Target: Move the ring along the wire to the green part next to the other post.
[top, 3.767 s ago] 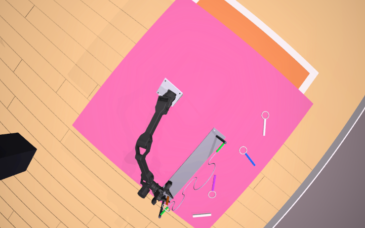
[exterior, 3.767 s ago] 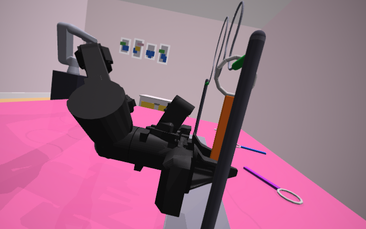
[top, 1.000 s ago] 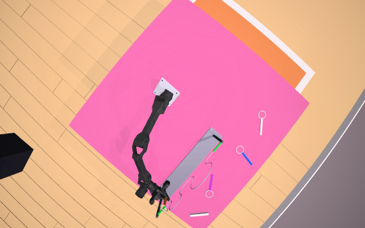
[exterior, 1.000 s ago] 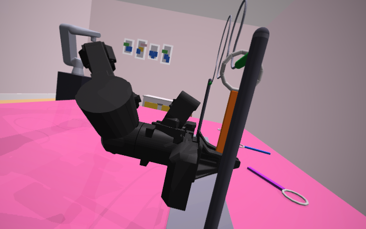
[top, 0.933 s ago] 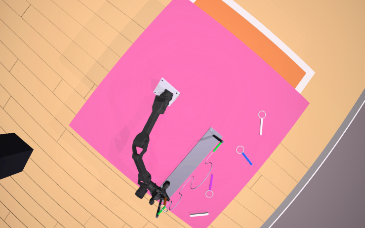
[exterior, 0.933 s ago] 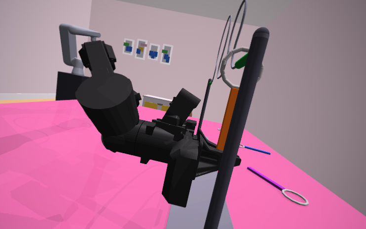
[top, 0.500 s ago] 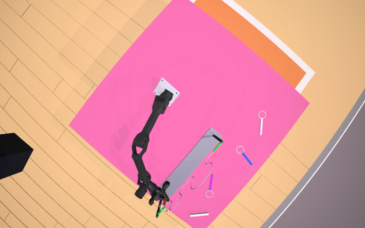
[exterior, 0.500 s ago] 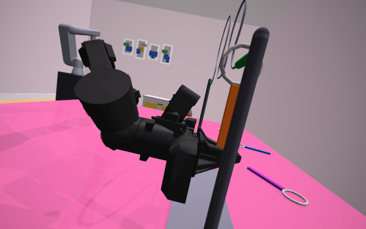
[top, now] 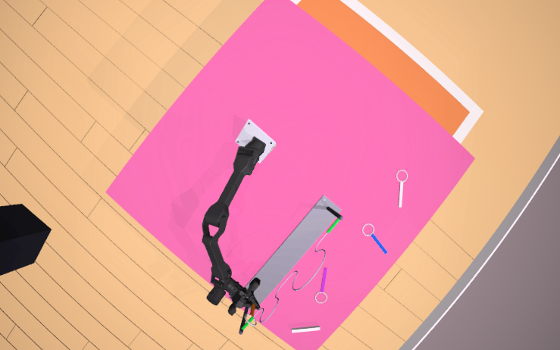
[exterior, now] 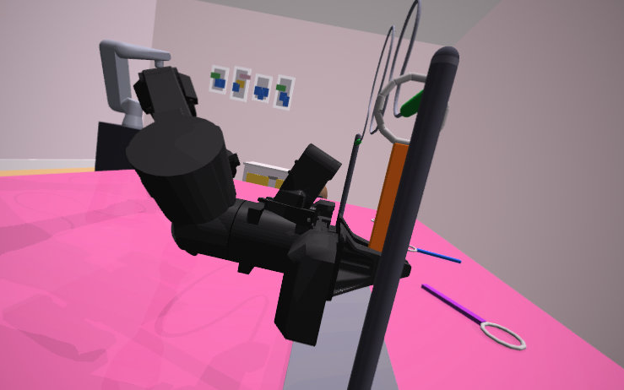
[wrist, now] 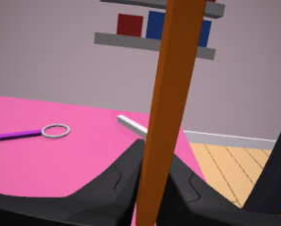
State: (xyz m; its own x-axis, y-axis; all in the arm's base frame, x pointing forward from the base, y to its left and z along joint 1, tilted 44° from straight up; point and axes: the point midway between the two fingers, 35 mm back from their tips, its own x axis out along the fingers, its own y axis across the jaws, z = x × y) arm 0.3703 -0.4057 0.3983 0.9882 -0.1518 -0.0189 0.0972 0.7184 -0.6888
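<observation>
Right now the orange-handled ring is 30 mm behind my gripper tip and 90 mm above it. Round my gripper tip: purple-handled ring: 220 mm ahead, 190 mm to the left, 130 mm below; then white bar: 270 mm ahead, 20 mm to the right, 130 mm below.
</observation>
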